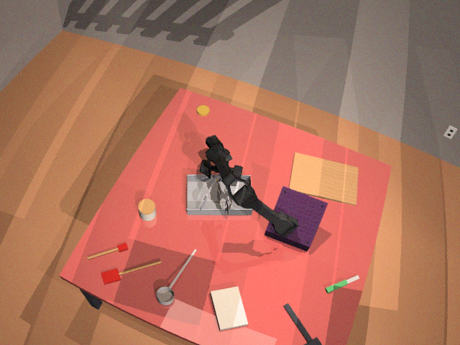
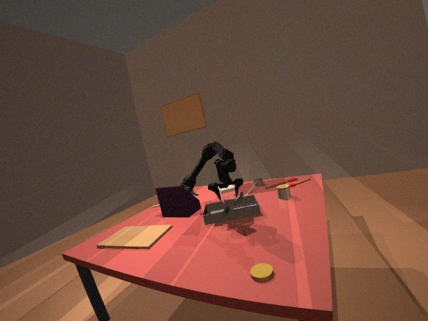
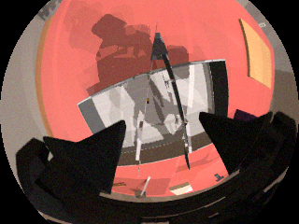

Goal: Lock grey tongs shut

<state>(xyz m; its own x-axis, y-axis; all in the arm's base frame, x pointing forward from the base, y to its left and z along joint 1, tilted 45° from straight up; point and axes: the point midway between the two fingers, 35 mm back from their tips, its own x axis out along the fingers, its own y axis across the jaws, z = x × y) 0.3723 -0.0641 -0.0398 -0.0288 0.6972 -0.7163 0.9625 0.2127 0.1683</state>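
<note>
The grey roasting tin lies 70 mm below my gripper tip, 30 mm to the left of it and 20 mm behind it. Round my gripper tip: wooden board (450 mm behind, 310 mm to the right, 90 mm below); then cream block (530 mm to the left, 290 mm behind, 90 mm below); then yellow disc (440 mm to the right, 300 mm ahead, 90 mm below).
</note>
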